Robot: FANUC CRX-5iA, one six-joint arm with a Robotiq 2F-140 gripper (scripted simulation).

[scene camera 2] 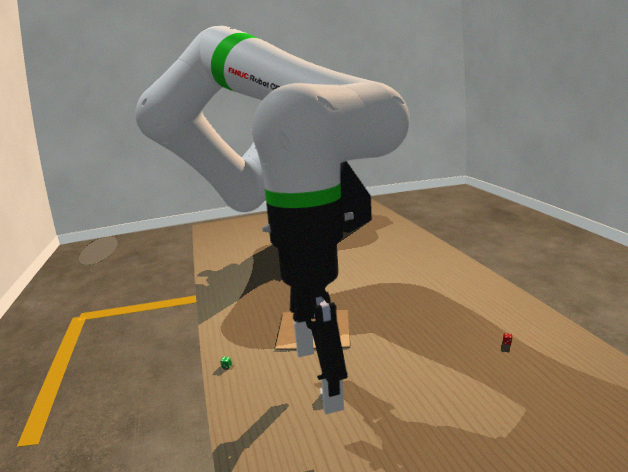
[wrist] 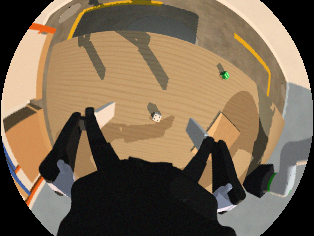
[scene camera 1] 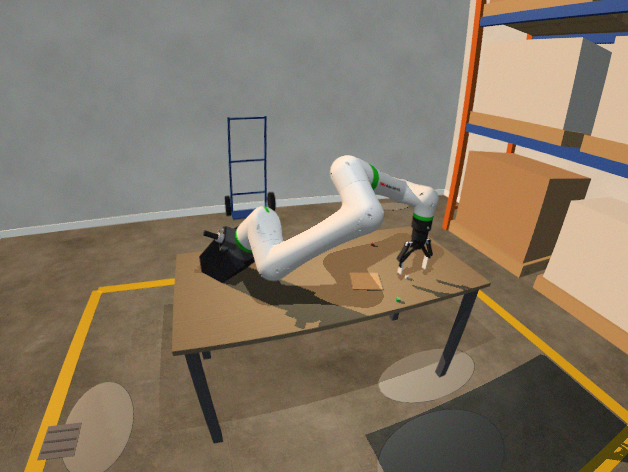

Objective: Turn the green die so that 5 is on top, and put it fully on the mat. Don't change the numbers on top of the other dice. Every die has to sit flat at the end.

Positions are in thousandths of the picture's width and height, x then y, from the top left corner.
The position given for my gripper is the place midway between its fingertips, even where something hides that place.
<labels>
my gripper: scene camera 2 507, 806; wrist 482, 494; scene camera 1 657, 573
</labels>
